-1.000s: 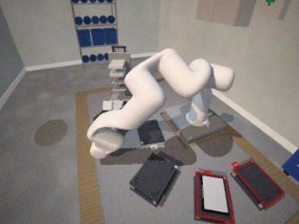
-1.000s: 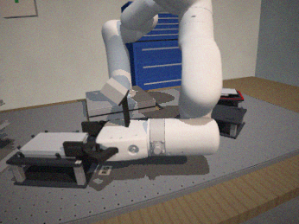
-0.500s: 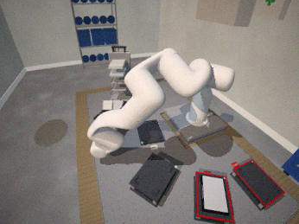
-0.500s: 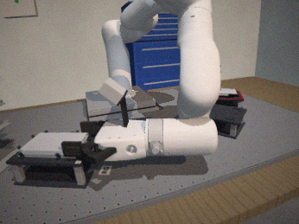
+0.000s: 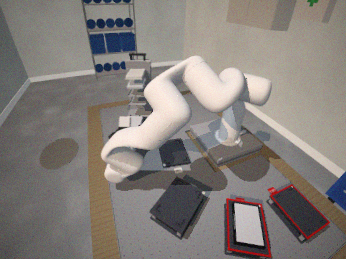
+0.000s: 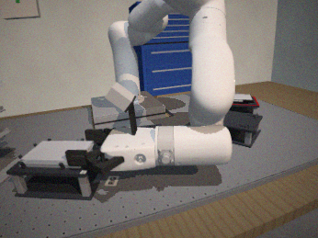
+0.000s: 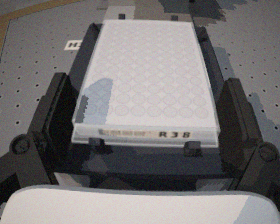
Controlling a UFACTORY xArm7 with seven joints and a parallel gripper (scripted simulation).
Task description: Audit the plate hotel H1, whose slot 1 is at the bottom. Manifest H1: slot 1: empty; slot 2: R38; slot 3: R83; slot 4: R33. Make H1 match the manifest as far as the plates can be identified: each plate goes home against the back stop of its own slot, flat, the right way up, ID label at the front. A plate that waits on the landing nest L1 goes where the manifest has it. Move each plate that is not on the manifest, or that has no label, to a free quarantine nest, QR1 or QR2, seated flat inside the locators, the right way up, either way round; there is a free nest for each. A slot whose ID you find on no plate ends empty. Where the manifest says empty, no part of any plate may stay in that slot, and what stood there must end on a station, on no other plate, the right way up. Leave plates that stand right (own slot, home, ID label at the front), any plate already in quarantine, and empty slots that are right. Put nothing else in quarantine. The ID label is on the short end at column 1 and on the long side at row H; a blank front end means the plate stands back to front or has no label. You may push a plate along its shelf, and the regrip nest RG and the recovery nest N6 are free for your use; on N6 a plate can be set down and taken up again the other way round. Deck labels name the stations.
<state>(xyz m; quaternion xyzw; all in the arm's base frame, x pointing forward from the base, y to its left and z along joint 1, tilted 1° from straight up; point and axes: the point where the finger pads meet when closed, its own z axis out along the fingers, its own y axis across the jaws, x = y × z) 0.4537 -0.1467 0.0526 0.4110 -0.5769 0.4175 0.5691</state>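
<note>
Now: the white well plate 5 cm to the right of my hand, 2 cm below it and 2 cm behind it. From my hand the other things lie so: deck label H1 (21 cm to the right, 8 cm below, 3 cm ahead); raised regrip nest RG (5 cm to the right, 3 cm below, 2 cm behind); RG label (8 cm below, 5 cm to the left, 2 cm ahead).
</note>
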